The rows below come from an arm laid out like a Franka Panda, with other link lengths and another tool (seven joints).
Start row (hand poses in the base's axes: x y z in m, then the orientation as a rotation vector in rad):
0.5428 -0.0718 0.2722 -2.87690 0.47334 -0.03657
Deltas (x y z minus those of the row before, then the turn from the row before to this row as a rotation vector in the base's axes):
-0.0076 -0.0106 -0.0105 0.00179 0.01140 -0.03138
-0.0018 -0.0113 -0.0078 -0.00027 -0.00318 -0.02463
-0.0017 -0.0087 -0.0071 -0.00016 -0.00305 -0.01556
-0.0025 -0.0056 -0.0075 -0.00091 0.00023 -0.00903
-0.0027 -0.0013 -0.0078 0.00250 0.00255 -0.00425
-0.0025 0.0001 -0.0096 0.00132 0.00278 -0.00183
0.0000 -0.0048 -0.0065 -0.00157 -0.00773 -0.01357
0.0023 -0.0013 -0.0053 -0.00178 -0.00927 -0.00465
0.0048 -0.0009 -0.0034 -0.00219 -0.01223 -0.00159
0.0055 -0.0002 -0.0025 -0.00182 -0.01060 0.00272
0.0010 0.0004 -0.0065 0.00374 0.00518 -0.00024
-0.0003 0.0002 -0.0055 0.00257 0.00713 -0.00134
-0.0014 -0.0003 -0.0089 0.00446 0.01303 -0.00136
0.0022 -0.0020 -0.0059 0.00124 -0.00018 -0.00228
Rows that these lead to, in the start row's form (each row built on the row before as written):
0.5352 -0.0824 0.2617 -2.86940 0.52040 -0.02493
0.5334 -0.0937 0.2539 -2.86271 0.55516 -0.03362
0.5317 -0.1024 0.2468 -2.85808 0.57687 -0.04059
0.5292 -0.1080 0.2393 -2.85647 0.58997 -0.04203
0.5265 -0.1093 0.2315 -2.85332 0.59619 -0.03833
0.5240 -0.1092 0.2219 -2.85203 0.59917 -0.03427
0.5240 -0.1140 0.2154 -2.84810 0.61721 -0.04802
0.5263 -0.1153 0.2101 -2.84658 0.62222 -0.06254
0.5311 -0.1162 0.2067 -2.84566 0.62229 -0.08088
0.5366 -0.1164 0.2042 -2.84588 0.61647 -0.09606
0.5376 -0.1160 0.1977 -2.84334 0.61740 -0.08751
0.5373 -0.1158 0.1922 -2.84201 0.62045 -0.07678
0.5359 -0.1161 0.1833 -2.84002 0.62447 -0.05708
0.5381 -0.1181 0.1774 -2.83811 0.62750 -0.05732

